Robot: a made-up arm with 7 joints.
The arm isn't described. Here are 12 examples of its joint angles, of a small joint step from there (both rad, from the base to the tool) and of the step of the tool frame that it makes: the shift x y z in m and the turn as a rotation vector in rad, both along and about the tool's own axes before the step.
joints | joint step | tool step
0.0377 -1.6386 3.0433 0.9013 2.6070 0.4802 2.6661 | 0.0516 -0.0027 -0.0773 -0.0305 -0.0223 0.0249 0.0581 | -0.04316 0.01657 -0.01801 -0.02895 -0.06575 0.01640
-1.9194 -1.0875 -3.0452 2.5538 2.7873 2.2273 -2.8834 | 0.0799 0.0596 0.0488 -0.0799 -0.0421 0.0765 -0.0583 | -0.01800 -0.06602 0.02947 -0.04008 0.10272 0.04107
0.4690 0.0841 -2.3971 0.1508 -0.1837 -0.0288 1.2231 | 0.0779 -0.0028 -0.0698 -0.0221 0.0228 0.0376 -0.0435 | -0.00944 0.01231 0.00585 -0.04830 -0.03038 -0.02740
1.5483 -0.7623 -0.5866 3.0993 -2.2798 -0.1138 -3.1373 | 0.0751 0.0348 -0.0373 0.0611 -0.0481 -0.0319 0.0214 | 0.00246 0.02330 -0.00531 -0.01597 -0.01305 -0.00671
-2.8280 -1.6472 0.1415 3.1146 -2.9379 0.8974 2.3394 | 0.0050 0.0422 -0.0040 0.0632 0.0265 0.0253 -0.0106 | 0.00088 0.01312 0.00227 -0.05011 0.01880 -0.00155
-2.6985 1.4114 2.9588 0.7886 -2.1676 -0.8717 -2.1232 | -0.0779 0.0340 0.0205 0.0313 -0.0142 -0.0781 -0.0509 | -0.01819 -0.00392 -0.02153 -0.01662 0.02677 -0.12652
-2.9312 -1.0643 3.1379 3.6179 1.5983 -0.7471 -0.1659 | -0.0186 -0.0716 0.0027 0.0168 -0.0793 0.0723 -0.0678 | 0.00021 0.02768 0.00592 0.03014 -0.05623 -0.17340
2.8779 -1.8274 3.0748 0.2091 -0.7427 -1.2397 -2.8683 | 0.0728 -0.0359 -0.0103 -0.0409 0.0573 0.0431 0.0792 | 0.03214 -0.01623 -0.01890 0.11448 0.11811 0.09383
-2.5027 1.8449 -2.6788 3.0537 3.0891 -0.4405 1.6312 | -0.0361 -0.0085 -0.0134 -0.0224 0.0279 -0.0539 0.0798 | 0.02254 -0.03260 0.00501 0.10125 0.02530 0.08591
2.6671 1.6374 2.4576 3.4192 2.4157 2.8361 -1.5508 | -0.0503 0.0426 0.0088 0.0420 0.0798 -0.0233 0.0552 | 0.04340 0.03733 0.02576 0.06274 -0.03155 -0.05516
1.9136 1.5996 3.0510 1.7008 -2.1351 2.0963 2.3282 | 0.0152 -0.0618 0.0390 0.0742 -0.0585 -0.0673 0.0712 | 0.00082 -0.01881 -0.02529 0.07998 -0.04940 0.11717
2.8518 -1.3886 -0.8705 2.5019 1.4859 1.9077 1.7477 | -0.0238 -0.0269 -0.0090 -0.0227 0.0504 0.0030 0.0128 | -0.01737 0.00940 -0.00692 0.00314 -0.03829 -0.01275
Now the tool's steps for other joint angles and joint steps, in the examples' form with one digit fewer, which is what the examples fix.
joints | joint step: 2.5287 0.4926 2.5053 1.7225 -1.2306 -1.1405 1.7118 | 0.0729 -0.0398 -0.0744 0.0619 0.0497 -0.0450 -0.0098
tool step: 0.0079 0.0064 -0.0037 0.0461 0.0443 -0.0021
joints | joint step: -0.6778 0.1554 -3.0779 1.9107 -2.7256 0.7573 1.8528 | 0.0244 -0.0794 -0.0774 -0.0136 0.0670 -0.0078 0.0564
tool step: -0.0700 -0.0315 -0.0162 0.0350 -0.1167 0.0363
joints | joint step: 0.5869 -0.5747 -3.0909 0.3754 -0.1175 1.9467 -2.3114 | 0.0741 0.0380 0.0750 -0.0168 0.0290 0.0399 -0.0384
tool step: 0.0237 0.0083 0.0007 0.0906 -0.0645 -0.0015
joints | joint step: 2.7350 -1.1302 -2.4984 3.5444 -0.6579 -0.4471 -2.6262 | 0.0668 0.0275 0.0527 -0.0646 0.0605 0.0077 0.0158
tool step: 0.0340 0.0148 0.0014 0.0310 0.0456 0.1912
